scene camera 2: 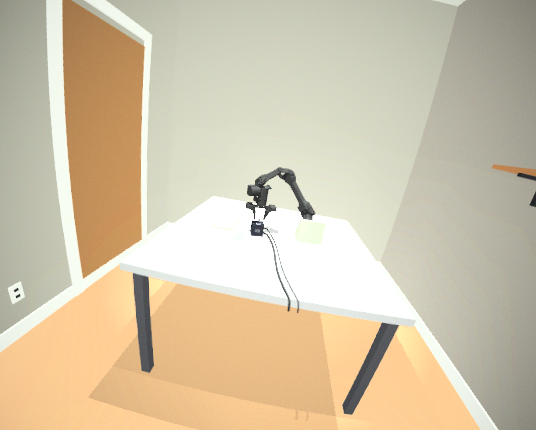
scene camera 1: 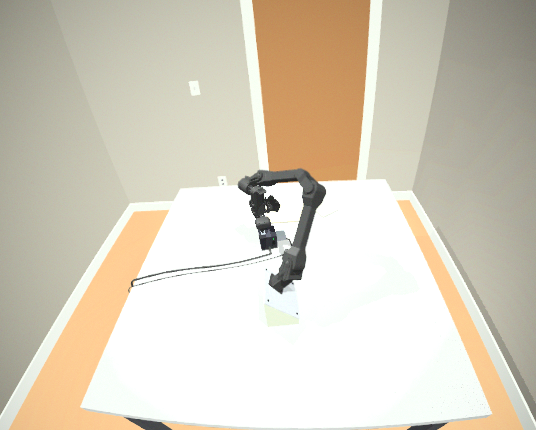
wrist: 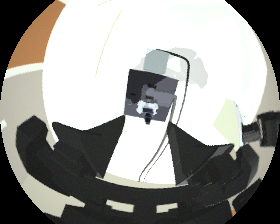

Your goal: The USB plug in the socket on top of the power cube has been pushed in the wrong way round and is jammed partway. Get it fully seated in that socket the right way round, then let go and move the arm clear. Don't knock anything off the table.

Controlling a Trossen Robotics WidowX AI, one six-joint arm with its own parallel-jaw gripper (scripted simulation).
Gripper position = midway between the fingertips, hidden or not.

My gripper (wrist: 147, 121) is open, with nothing in its grasp. I also see a dark power cube (wrist: 150, 87).
